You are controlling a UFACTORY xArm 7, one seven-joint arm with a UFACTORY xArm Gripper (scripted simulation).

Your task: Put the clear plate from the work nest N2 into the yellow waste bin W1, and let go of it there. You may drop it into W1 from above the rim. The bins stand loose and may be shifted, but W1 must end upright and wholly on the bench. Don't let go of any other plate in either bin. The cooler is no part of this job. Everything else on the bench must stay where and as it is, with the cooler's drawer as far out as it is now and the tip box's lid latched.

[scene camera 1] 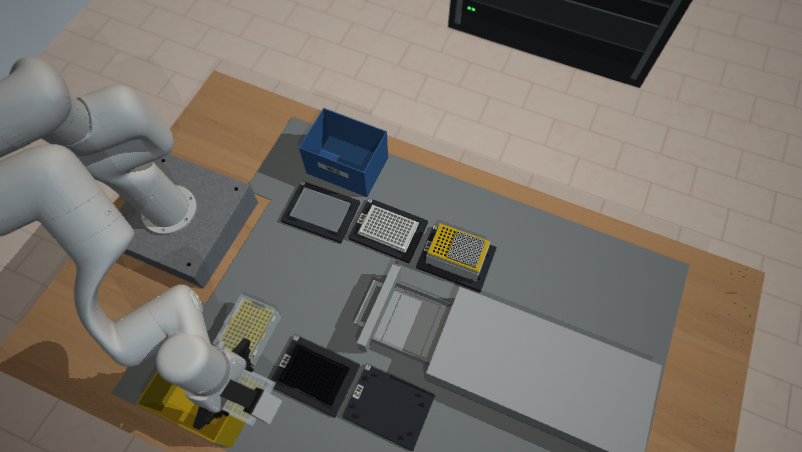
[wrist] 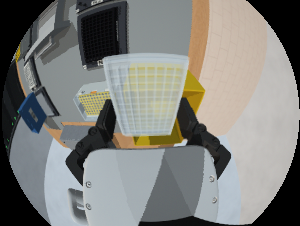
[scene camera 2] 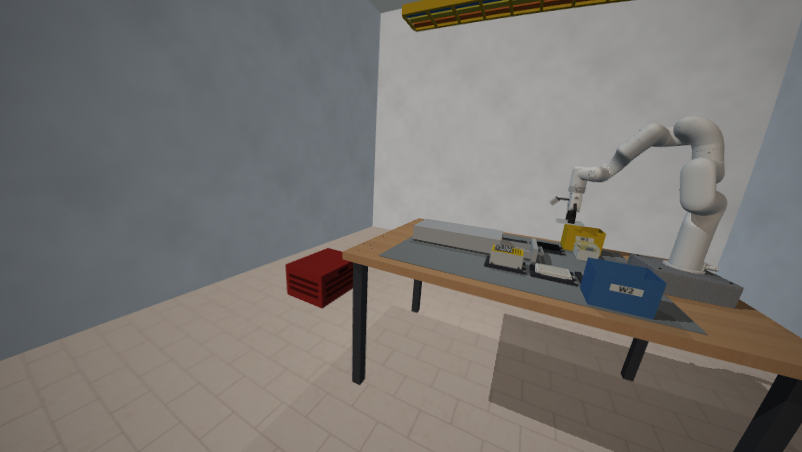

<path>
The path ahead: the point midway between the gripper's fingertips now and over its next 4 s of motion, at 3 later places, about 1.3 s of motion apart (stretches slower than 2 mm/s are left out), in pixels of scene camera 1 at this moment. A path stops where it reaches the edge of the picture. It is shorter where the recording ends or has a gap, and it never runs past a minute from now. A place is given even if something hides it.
My gripper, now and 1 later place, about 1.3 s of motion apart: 234,389; 190,388
</path>
